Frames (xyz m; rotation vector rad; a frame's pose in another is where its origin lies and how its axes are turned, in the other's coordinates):
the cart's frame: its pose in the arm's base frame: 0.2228 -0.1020 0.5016 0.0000 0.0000 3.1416
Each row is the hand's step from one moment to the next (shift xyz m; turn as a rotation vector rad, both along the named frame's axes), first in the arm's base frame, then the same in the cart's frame.
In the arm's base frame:
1: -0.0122 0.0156 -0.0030 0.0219 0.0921 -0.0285
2: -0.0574 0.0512 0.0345 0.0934 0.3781 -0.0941
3: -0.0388 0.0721 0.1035 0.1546 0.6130 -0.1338
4: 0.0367 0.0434 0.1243 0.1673 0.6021 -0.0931
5: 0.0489 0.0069 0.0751 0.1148 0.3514 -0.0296
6: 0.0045 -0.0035 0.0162 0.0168 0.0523 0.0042
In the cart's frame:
1: 0.0122 -0.0156 -0.0030 -0.0219 -0.0921 -0.0285
2: 0.0574 -0.0512 0.0345 -0.0934 -0.3781 -0.0941
3: 0.0388 -0.0721 0.1035 -0.1546 -0.6130 -0.1338
4: -0.0367 -0.0434 0.1243 -0.1673 -0.6021 -0.0931
5: -0.0489 -0.0069 0.0751 -0.1148 -0.3514 -0.0296
6: -0.0045 0.0035 0.0162 -0.0168 -0.0523 0.0042

